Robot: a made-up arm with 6 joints. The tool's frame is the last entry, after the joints. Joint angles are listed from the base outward. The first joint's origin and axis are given. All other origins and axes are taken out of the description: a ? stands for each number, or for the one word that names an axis. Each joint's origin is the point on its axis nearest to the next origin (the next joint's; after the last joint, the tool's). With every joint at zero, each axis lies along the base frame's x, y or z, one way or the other. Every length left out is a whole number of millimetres.
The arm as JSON. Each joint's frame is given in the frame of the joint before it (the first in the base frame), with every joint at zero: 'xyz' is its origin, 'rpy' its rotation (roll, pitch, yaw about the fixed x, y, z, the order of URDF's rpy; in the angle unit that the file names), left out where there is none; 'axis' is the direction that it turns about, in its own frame. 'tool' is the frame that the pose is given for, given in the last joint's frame.
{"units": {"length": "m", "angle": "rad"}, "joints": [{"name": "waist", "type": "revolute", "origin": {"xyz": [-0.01, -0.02, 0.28]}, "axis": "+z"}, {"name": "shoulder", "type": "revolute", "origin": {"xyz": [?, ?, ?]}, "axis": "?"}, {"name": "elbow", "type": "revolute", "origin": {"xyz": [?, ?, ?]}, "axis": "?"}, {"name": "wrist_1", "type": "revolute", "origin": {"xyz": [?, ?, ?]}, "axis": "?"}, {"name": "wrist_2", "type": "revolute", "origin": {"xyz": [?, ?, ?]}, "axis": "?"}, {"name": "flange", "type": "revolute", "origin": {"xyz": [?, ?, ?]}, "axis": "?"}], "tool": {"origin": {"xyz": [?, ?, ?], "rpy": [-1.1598, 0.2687, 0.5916]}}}
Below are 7 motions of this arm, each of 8 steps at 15 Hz.
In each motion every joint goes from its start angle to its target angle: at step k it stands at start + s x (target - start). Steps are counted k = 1, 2, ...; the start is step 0. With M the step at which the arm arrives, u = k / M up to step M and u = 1 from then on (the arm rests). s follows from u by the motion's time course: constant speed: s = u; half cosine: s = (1 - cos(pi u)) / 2; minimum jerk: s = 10 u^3 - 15 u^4 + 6 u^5.
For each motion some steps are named. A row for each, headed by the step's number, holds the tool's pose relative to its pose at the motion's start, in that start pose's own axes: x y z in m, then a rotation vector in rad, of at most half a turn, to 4 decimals.
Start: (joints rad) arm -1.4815 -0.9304 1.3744 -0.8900 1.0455 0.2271
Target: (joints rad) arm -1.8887 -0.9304 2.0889 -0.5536 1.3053 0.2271
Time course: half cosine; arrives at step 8
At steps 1, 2, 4, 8:
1: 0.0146 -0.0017 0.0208 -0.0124 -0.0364 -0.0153
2: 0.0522 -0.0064 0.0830 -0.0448 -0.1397 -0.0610
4: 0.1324 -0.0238 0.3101 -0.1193 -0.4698 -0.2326
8: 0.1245 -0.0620 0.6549 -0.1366 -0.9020 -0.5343

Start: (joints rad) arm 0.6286 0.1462 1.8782 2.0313 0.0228 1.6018
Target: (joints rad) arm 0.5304 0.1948 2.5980 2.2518 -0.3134 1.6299
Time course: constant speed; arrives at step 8
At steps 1, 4, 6, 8:
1: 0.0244 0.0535 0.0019 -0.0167 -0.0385 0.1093
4: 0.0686 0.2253 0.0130 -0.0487 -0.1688 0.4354
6: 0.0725 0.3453 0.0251 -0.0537 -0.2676 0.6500
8: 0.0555 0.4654 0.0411 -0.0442 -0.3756 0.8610

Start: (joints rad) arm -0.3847 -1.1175 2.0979 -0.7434 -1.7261 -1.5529
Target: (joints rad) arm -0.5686 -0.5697 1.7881 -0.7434 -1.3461 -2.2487
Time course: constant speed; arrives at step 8
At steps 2, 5, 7, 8:
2: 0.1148 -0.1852 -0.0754 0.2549 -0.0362 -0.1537
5: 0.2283 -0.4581 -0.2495 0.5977 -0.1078 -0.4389
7: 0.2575 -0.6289 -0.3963 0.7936 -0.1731 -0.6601
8: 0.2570 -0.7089 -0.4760 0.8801 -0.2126 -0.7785

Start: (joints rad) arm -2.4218 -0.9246 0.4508 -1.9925 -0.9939 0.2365
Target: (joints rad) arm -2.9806 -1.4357 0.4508 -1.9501 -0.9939 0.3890
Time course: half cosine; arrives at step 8
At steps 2, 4, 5, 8:
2: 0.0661 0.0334 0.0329 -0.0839 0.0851 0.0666
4: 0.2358 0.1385 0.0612 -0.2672 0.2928 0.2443
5: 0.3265 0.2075 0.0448 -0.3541 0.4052 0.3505
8: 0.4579 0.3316 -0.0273 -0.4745 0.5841 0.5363

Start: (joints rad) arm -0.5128 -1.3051 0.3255 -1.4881 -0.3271 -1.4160
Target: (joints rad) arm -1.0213 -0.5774 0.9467 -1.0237 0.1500 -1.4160
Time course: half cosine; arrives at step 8
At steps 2, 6, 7, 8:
2: 0.0298 -0.0383 -0.0242 -0.1550 -0.0050 0.0240
6: 0.1278 -0.2570 -0.0667 -0.8684 0.0188 0.2714
7: 0.1365 -0.2907 -0.0599 -0.9698 0.0318 0.3273
8: 0.1392 -0.3023 -0.0566 -1.0048 0.0371 0.3479

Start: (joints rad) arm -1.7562 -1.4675 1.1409 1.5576 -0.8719 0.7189
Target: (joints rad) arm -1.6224 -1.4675 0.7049 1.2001 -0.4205 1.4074
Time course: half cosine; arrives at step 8
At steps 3, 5, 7, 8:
3: 0.0750 -0.0328 0.0866 -0.2956 0.0004 -0.0542
5: 0.1590 -0.0531 0.2038 -0.6107 0.0193 -0.1623
7: 0.2111 -0.0545 0.2912 -0.7932 0.0451 -0.2602
8: 0.2179 -0.0538 0.3038 -0.8160 0.0495 -0.2750

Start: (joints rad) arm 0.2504 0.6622 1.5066 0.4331 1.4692 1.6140
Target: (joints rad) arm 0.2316 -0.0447 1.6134 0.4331 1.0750 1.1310
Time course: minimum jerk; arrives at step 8
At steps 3, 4, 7, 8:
3: 0.1703 -0.0098 -0.1905 0.0590 0.0690 -0.0446
4: 0.2770 -0.0237 -0.3701 0.1077 0.1256 -0.0843
7: 0.3926 -0.0697 -0.8019 0.2150 0.2489 -0.1839
8: 0.3936 -0.0716 -0.8167 0.2187 0.2531 -0.1876

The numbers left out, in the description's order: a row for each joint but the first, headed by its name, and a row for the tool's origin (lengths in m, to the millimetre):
shoulder: xyz -0.03 -0.03 0.0, axis +y
elbow: xyz -0.03 0.0 0.47, axis -y
wrist_1: xyz 0.75 0.0 -0.01, axis -x
wrist_2: xyz 0.0 -0.08 0.01, axis -y
flange: xyz 0.01 0.0 0.03, axis -x
tool: xyz 0.0 -0.01 0.02

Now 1 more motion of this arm.
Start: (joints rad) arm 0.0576 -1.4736 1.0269 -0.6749 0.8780 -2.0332
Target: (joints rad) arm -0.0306 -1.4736 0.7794 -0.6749 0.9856 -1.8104
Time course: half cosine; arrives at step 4
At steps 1, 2, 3, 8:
1: -0.0287 -0.0043 0.0047 -0.0410 0.0325 0.0057
2: -0.0968 -0.0123 0.0203 -0.1388 0.1139 0.0227
3: -0.1625 -0.0169 0.0418 -0.2349 0.1990 0.0448
8: -0.1888 -0.0178 0.0523 -0.2742 0.2353 0.0555

